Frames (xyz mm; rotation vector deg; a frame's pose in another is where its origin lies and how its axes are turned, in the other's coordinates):
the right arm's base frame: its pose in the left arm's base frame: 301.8 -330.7 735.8 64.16 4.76 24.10
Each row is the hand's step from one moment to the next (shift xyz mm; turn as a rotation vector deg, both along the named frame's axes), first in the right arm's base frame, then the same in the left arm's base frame.
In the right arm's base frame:
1: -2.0 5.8 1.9 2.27 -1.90 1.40
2: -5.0 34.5 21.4 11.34 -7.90 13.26
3: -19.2 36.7 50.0 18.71 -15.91 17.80
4: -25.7 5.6 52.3 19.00 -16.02 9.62
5: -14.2 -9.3 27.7 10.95 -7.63 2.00
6: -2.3 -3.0 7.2 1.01 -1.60 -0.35
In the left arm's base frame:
1: -3.0 -0.2 5.7 3.01 -1.06 -0.74
2: -8.6 -7.5 39.3 16.30 -10.05 0.49
3: -14.5 -36.4 51.8 26.59 -14.15 -3.53
4: -10.9 -52.1 24.4 24.66 -7.10 -7.20
5: -2.8 -32.3 2.0 12.78 -0.47 -4.30
6: 0.7 -8.1 0.2 1.29 0.08 -1.43

